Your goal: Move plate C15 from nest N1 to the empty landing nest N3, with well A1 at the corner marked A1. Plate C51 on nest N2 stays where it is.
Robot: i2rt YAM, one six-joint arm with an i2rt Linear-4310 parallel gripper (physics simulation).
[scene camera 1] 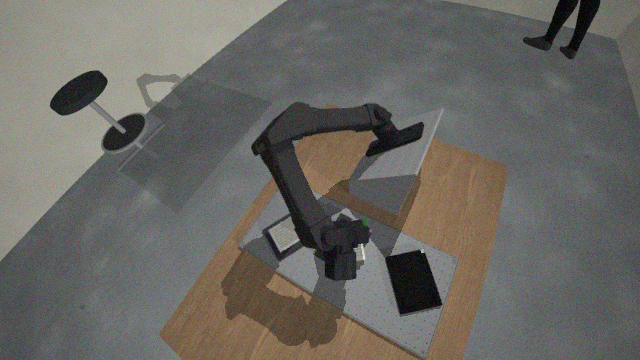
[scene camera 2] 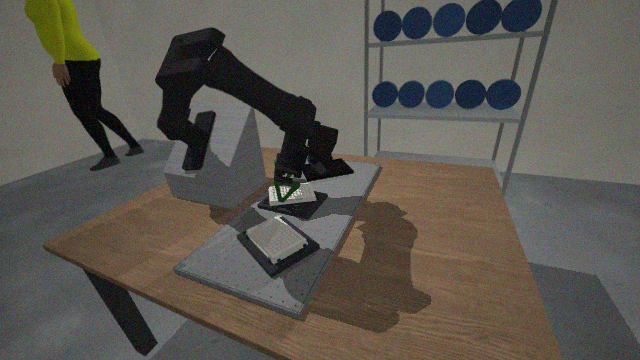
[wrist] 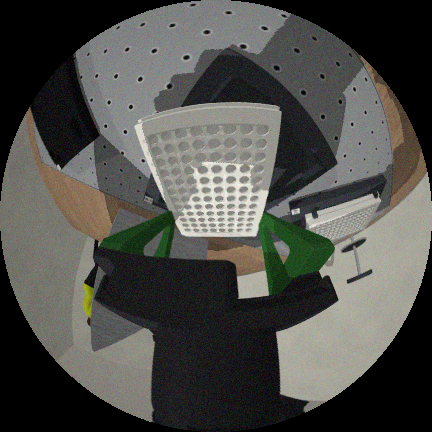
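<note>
My gripper [scene camera 2: 286, 189] [wrist: 216, 215], with green fingers, is shut on a white well plate [scene camera 1: 361, 252] [scene camera 2: 306, 194] [wrist: 215, 160], taken to be C15; its label is unreadable. It is low over the middle dark nest [scene camera 2: 305, 210] [wrist: 305, 150], turned at an angle to it; whether they touch is unclear. The arm hides most of it in scene view 1. Another white plate [scene camera 1: 286, 236] [scene camera 2: 277, 239] [wrist: 345, 220], taken to be C51, sits in a dark nest [scene camera 2: 274, 270] [wrist: 340, 194]. A third, black nest [scene camera 1: 414, 282] [scene camera 2: 330, 170] [wrist: 65, 115] is empty. Nest numbers and the A1 mark are unreadable.
The nests stand on a grey perforated board [scene camera 1: 370, 300] [scene camera 2: 225, 270] [wrist: 120, 65] on a wooden table [scene camera 1: 470, 200] [scene camera 2: 450, 250]. A grey wedge-shaped block [scene camera 1: 380, 195] [scene camera 2: 215, 187] stands beside the board, at the arm's base. A shelf rack [scene camera 2: 445, 114], a stool [scene camera 1: 79, 93] and a person [scene camera 2: 82, 85] are beyond the table.
</note>
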